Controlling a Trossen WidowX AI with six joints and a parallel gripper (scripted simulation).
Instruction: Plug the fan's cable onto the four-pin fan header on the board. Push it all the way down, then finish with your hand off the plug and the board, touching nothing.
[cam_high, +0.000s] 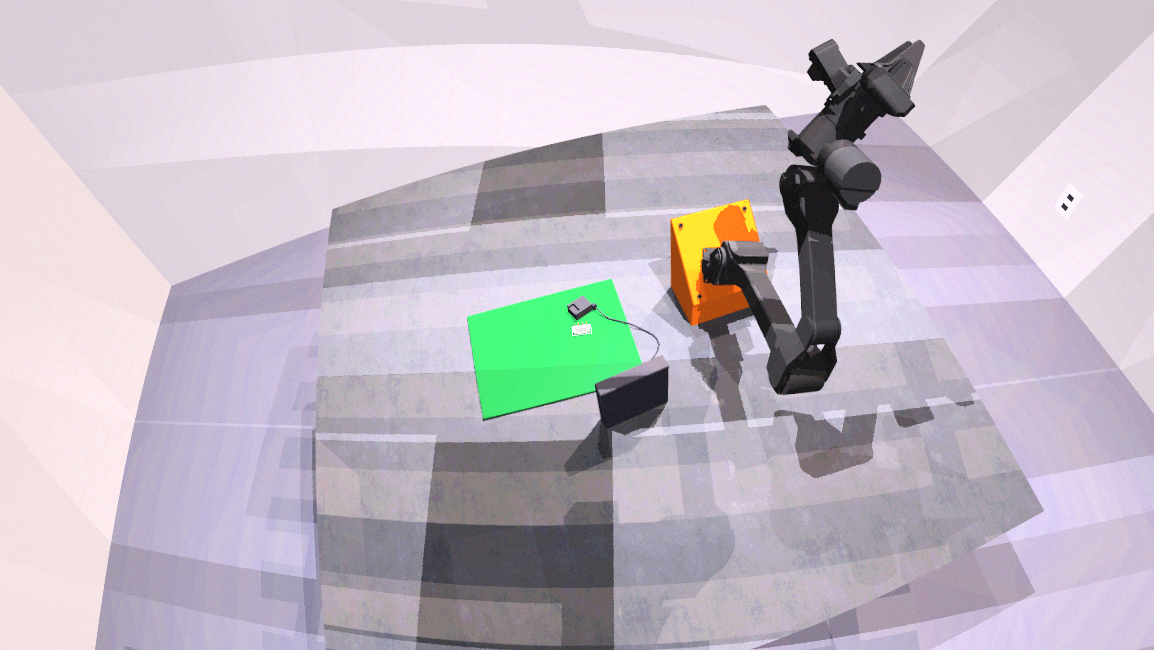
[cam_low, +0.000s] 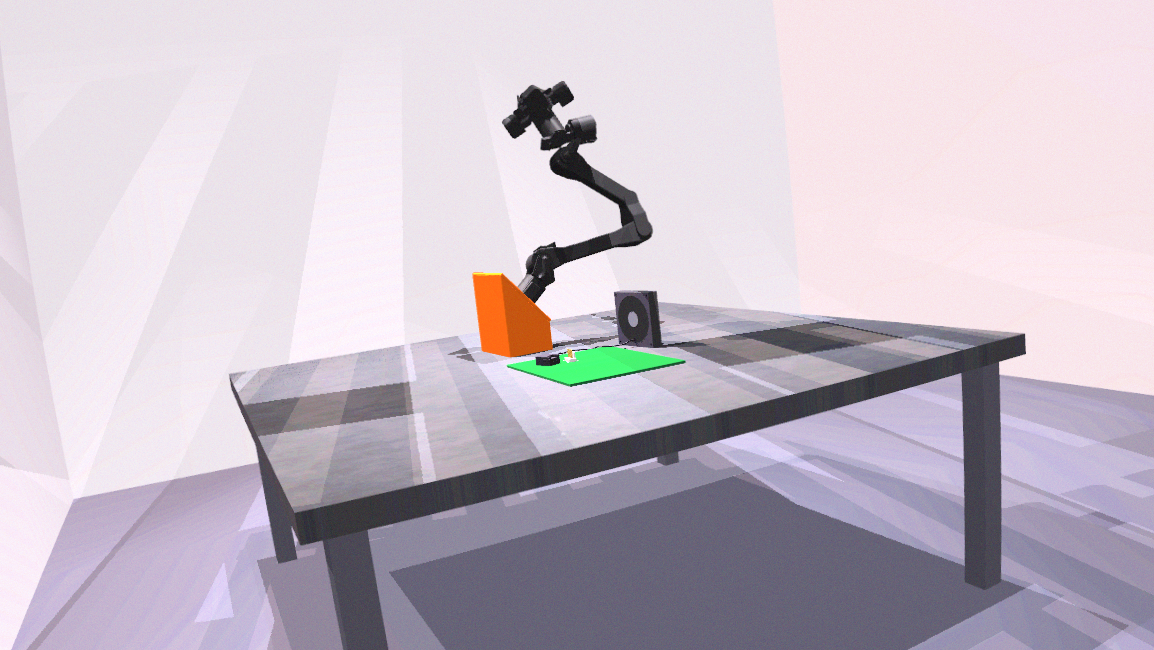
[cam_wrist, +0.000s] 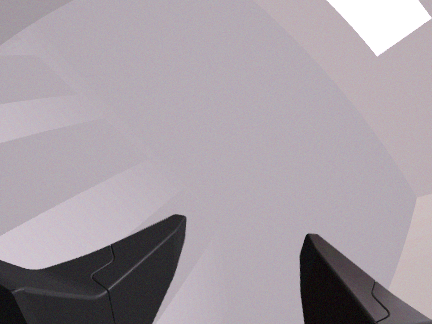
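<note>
The black fan plug lies 470 mm ahead of my gripper tip, 170 mm to the right of it and 620 mm below it. Also, from my gripper tip: green board: 540 mm ahead, 100 mm to the right, 640 mm below; then fan: 410 mm ahead, 60 mm to the left, 570 mm below.
</note>
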